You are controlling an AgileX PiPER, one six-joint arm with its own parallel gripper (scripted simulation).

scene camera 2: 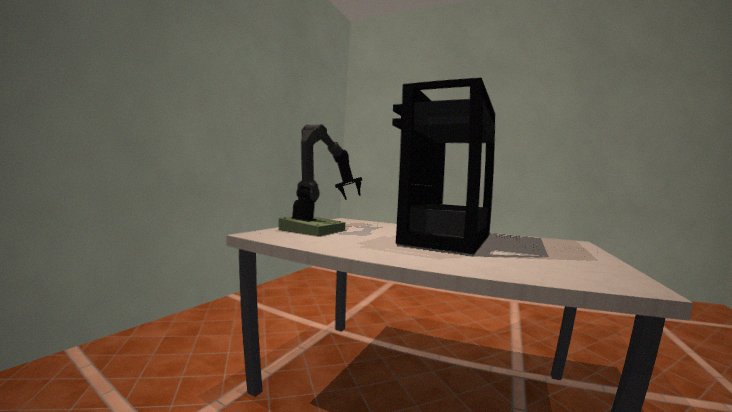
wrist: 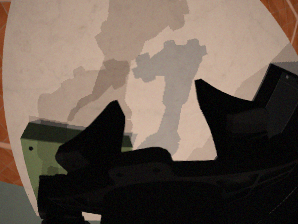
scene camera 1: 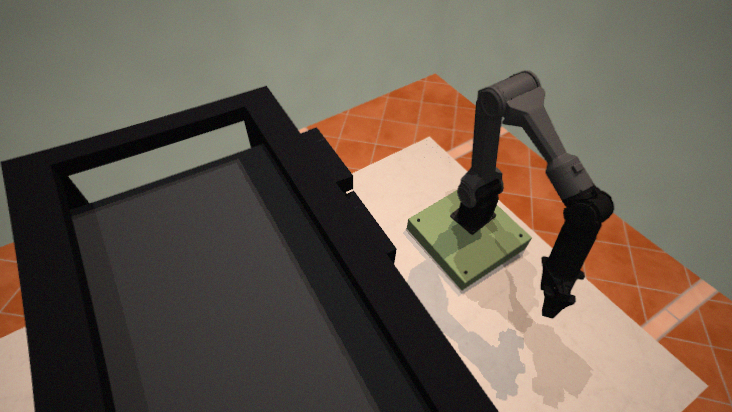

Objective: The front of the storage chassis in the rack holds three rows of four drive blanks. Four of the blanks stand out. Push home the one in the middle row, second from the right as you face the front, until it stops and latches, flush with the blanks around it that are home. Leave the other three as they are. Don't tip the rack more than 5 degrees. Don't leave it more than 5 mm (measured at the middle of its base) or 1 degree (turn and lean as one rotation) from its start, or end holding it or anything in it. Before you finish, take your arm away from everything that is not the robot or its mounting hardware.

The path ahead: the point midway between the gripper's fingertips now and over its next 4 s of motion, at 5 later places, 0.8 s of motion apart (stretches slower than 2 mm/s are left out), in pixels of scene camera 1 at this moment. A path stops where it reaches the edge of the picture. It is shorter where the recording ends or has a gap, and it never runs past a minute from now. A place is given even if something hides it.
The gripper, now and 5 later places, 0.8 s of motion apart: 546, 302; 518, 304; 450, 241; 421, 172; 387, 166; 361, 165
